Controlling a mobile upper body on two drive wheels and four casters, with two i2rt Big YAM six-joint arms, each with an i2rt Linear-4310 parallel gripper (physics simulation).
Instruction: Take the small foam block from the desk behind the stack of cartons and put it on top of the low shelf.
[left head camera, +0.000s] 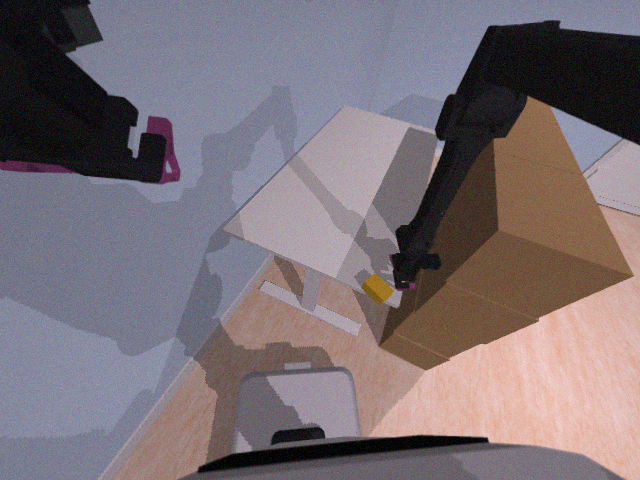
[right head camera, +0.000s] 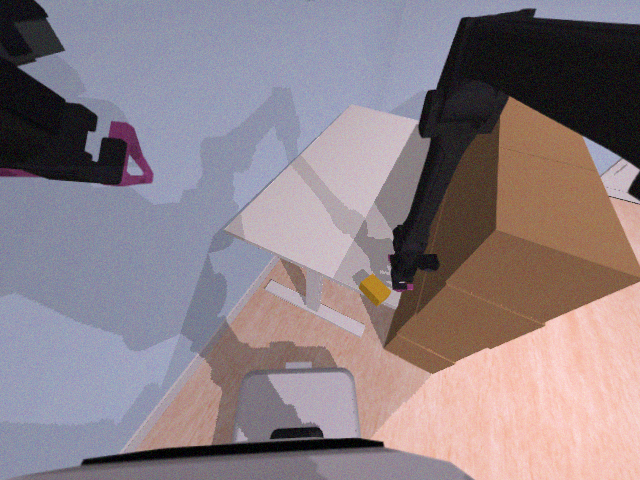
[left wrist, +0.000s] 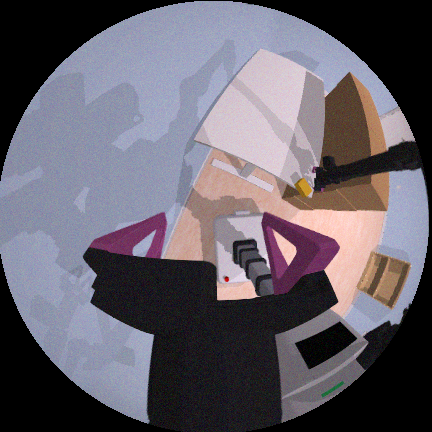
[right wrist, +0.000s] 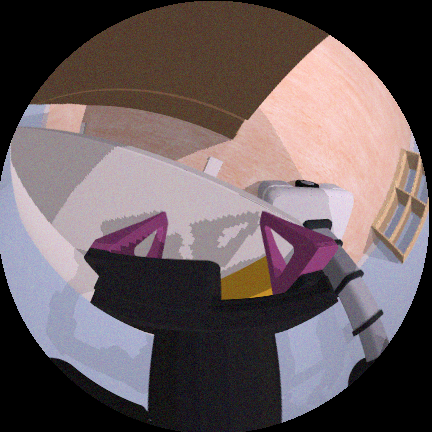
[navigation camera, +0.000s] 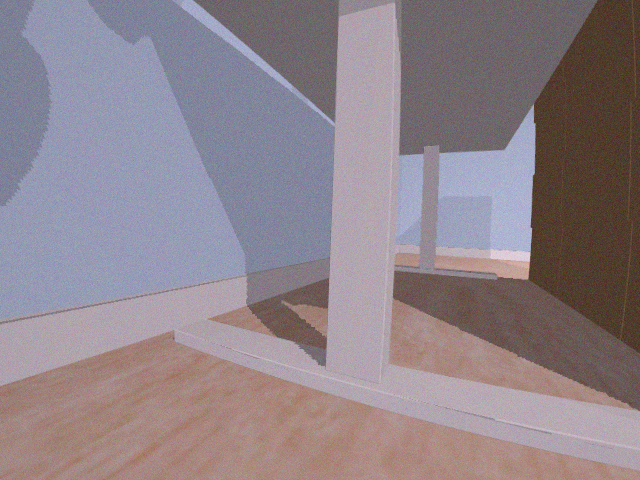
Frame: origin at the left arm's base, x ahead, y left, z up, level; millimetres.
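Seen in the pictures: left gripper, fingertip midpoint: (left head camera: 138, 172) (right head camera: 113, 175) (left wrist: 213, 217); right gripper, fingertip midpoint: (left head camera: 397, 279) (right head camera: 396, 279) (left wrist: 312, 179) (right wrist: 213, 216).
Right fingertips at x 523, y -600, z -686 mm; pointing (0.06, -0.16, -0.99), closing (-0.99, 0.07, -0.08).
Observation:
Pixels of each thing's middle, then the offset from my right fingertips to it. "pt": a spot on its surface instead. Level surfaces: height alone.
- small yellow foam block, body centre: (right wrist: 257, 291) (right head camera: 374, 289) (left head camera: 377, 289) (left wrist: 302, 187) 50 mm back, 99 mm left, 19 mm up
- white desk, surface height: 4 mm down
- desk leg, surface spot: (navigation camera: 361, 206) pt 173 mm ahead, 303 mm left, 467 mm down
The small yellow foam block (left head camera: 377, 288) (right head camera: 374, 289) (left wrist: 303, 187) lies at the near corner of the white desk (left head camera: 310, 196) (right head camera: 315, 186) (left wrist: 250, 115). My right gripper (left head camera: 398, 273) (right head camera: 397, 273) (right wrist: 213, 216) is open and empty, just right of the block in the head views. In the right wrist view the block (right wrist: 245, 282) shows beside one finger, partly hidden by the gripper body. My left gripper (left wrist: 213, 217) is open and empty, away from the desk. The brown carton stack (left head camera: 547, 206) (right head camera: 558, 206) (right wrist: 175, 50) stands along the desk's right side. A low wooden shelf (left wrist: 385, 272) (right wrist: 387, 245) shows at the right.
In the navigation camera, a desk leg (navigation camera: 361, 206) stands close in front, on a foot bar (navigation camera: 248, 346) across the floor. The carton stack (navigation camera: 584, 206) rises at the right. A pale wall (navigation camera: 129, 206) runs along the left. My wheeled base (left head camera: 330, 403) is below the desk's near edge.

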